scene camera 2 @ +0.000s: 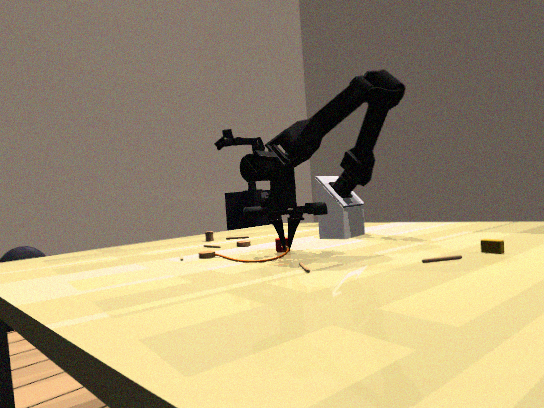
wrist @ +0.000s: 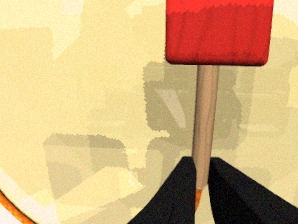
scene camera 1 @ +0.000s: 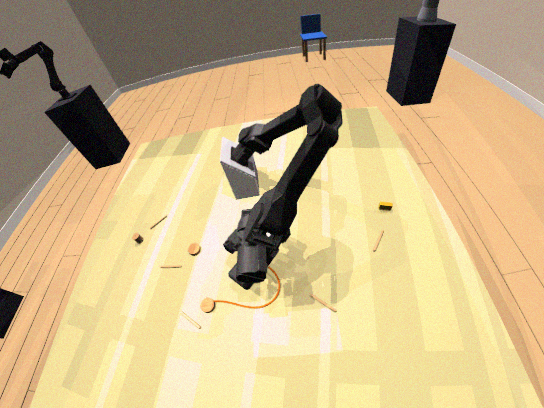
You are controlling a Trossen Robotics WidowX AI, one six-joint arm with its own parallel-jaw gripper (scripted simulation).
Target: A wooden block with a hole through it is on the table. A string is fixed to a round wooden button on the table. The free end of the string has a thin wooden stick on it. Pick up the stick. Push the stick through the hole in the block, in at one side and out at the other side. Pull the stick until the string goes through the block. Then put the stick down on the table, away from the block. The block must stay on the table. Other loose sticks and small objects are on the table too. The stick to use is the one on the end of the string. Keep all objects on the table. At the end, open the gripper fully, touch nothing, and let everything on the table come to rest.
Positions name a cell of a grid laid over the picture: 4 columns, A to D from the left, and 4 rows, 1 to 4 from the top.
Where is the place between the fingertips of my gripper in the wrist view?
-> At C3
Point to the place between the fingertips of my gripper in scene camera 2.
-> C3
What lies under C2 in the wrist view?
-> A thin wooden stick.
